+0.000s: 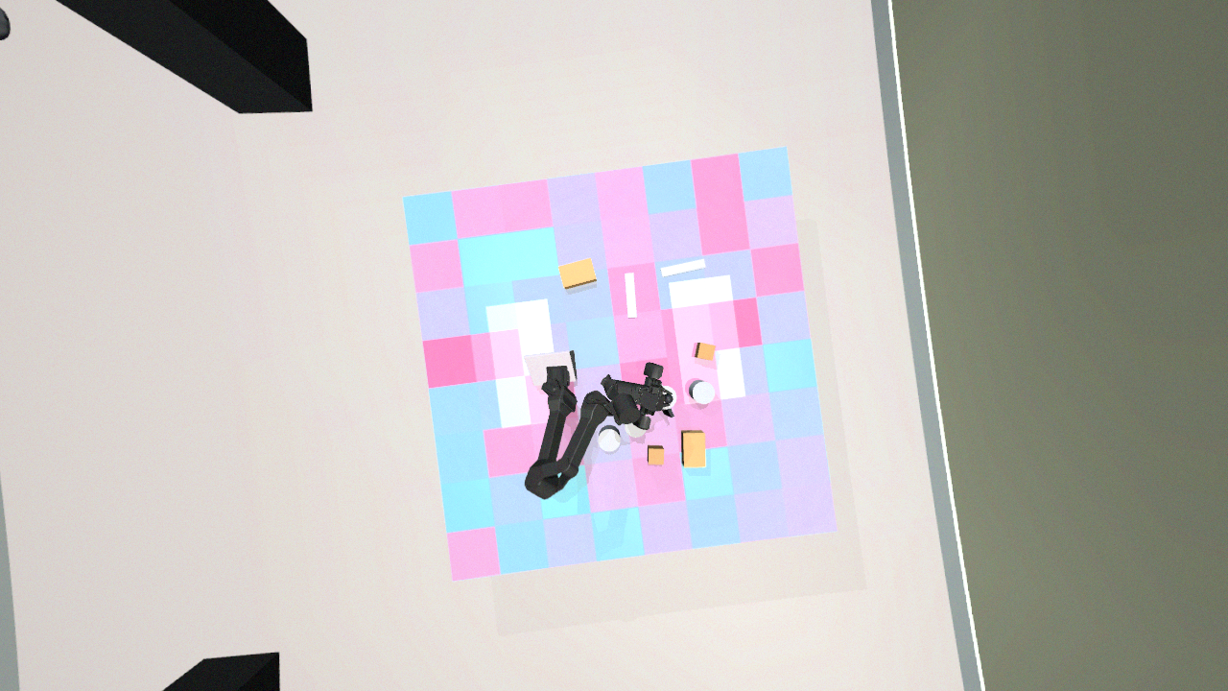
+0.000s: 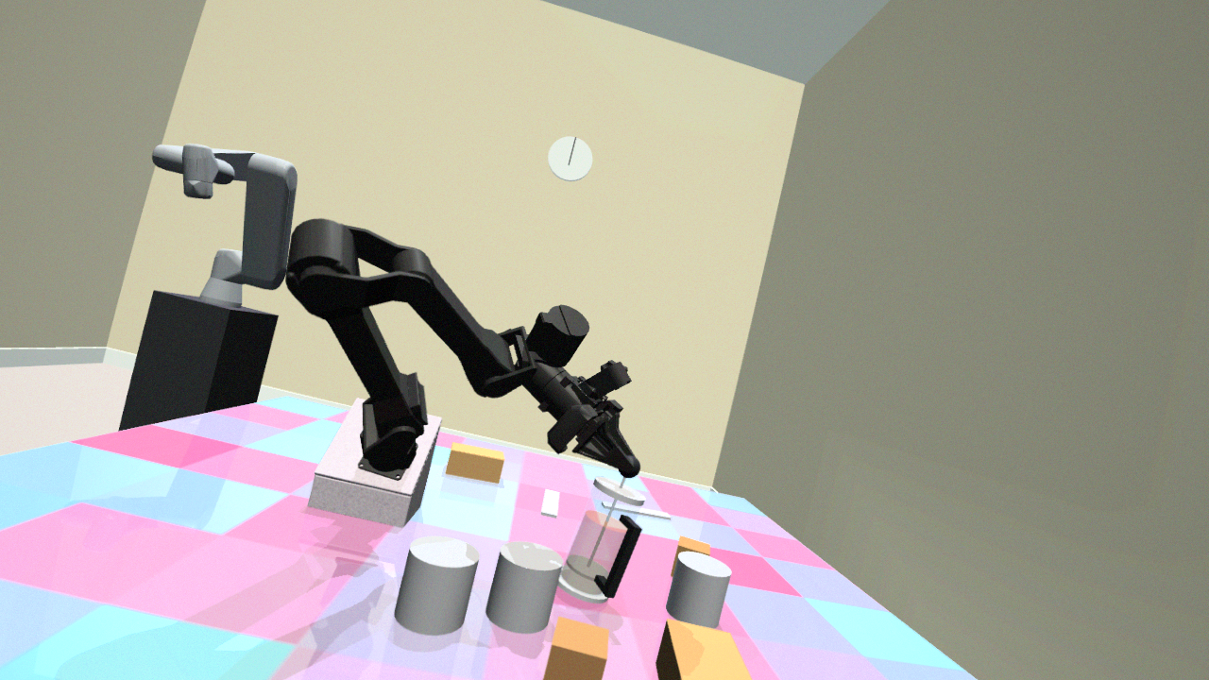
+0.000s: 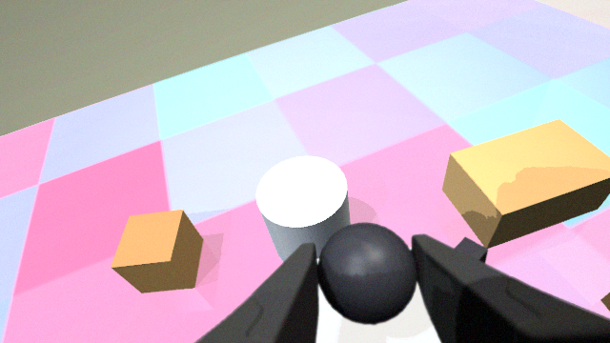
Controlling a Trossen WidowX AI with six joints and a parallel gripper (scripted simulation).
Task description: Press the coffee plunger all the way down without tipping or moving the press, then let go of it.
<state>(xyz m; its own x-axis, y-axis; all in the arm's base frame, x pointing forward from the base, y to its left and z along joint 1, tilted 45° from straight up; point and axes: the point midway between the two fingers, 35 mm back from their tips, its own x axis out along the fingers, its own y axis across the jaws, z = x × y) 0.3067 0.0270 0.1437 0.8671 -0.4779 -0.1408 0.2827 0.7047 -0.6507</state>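
Now: the coffee press 1 cm behind my gripper tip, 1 cm to the right of it and 9 cm below it.
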